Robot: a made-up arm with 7 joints.
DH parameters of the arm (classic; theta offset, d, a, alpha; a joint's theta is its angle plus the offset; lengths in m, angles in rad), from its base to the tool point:
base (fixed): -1.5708 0.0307 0 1.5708
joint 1: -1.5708 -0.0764 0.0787 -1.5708
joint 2: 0 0.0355 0.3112 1.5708
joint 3: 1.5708 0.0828 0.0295 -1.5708
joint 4: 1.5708 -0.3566 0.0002 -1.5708
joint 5: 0 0.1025 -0.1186 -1.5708
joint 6: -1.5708 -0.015 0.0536 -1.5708
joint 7: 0 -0.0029 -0.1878 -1.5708
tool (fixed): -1.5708 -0.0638 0 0
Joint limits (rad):
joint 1: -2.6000..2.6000
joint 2: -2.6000..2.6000
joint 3: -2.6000..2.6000
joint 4: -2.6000..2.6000
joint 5: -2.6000..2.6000
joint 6: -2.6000..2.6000
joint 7: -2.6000..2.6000
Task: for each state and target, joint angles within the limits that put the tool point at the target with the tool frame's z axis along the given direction. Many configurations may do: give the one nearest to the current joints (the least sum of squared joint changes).
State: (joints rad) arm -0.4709 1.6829 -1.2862 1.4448 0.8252 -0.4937 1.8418
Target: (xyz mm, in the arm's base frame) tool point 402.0 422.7 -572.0 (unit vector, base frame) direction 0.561 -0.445 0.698
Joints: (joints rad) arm -0.3070 0.9110 -1.1831 1.3718 0.9876 0.0966 1.3189
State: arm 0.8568 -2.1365 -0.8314 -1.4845 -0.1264 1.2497 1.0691
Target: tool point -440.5 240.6 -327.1 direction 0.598 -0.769 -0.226
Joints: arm 1.0907 -1.8767 -1.0441 -1.9393 0.3371 1.8948 1.3182
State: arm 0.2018 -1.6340 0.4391 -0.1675 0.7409 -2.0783 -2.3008
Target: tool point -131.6 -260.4 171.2 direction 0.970 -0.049 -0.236
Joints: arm -0.7887 -2.4324 0.9171 0.1595 0.6691 -2.2270 -1.8180
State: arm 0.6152 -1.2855 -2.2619 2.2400 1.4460 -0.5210 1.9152
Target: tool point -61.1 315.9 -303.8 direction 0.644 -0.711 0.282
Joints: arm 0.4868 -1.1351 -2.5871 2.5961 0.7928 -0.1810 1.4829
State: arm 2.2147 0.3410 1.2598 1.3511 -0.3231 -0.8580 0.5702
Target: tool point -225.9 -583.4 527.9 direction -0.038 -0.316 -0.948
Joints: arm 1.4792 -0.2501 0.8601 1.5964 0.0886 -1.4711 1.0340
